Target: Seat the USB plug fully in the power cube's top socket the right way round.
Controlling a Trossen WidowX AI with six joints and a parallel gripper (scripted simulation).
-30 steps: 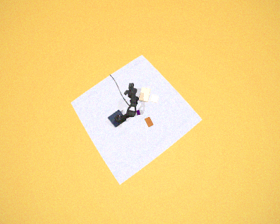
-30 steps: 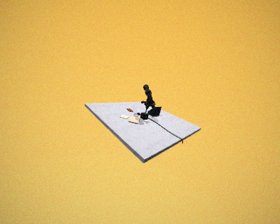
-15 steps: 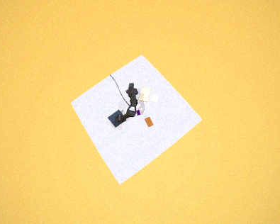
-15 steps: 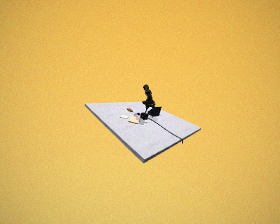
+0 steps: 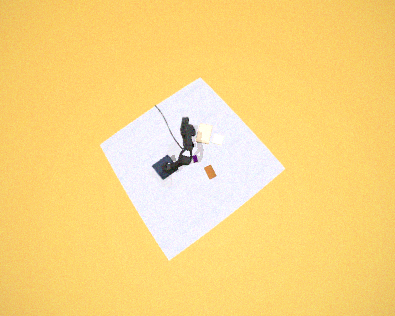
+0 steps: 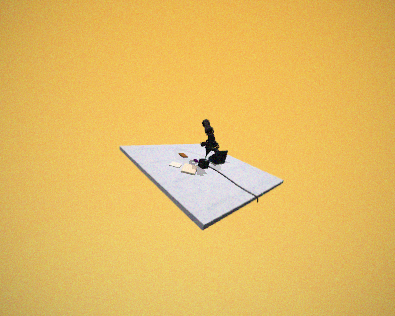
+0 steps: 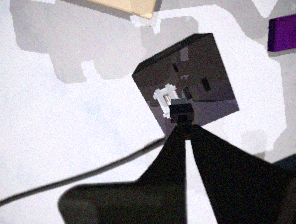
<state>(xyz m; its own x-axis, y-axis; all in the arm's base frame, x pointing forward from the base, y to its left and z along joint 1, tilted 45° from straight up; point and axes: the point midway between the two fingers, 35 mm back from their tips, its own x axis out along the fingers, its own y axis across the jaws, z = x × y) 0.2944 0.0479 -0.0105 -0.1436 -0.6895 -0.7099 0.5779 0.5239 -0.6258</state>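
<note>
Right now my gripper tip is 20 mm above the USB plug. Round my gripper tip: cream card 180 mm ahead, 130 mm below, 30 mm to the right; then orange block 330 mm to the right, 130 mm below, 40 mm behind; then purple block 150 mm to the right, 130 mm below, 50 mm behind.
</note>
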